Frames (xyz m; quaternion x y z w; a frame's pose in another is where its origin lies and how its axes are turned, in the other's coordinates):
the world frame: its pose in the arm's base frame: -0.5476 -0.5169 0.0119 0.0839 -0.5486 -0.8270 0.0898
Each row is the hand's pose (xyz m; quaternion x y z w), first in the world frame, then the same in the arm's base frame.
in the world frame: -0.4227 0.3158 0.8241 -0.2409 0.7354 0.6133 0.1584
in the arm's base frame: -0.3154 0.1995 0.6367 0.2634 0.1269 -0.1464 0.9450
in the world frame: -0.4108 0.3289 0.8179 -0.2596 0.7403 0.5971 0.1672
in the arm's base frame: -0.3247 0.1861 0.6459 0.2754 0.1394 -0.1650 0.9368
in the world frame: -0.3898 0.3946 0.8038 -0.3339 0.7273 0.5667 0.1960
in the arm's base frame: -0.3380 0.1434 0.7002 0.2770 0.1864 -0.2334 0.9133
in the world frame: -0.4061 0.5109 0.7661 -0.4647 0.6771 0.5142 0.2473
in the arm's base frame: -0.3067 0.0693 0.7937 0.2569 0.2663 -0.3565 0.8579
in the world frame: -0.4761 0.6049 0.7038 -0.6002 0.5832 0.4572 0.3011
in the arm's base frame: -0.2187 -0.0054 0.8593 0.2028 0.3452 -0.4883 0.7754
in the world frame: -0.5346 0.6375 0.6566 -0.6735 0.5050 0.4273 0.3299
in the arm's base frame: -0.1490 -0.0459 0.8736 0.1504 0.3855 -0.5616 0.7165
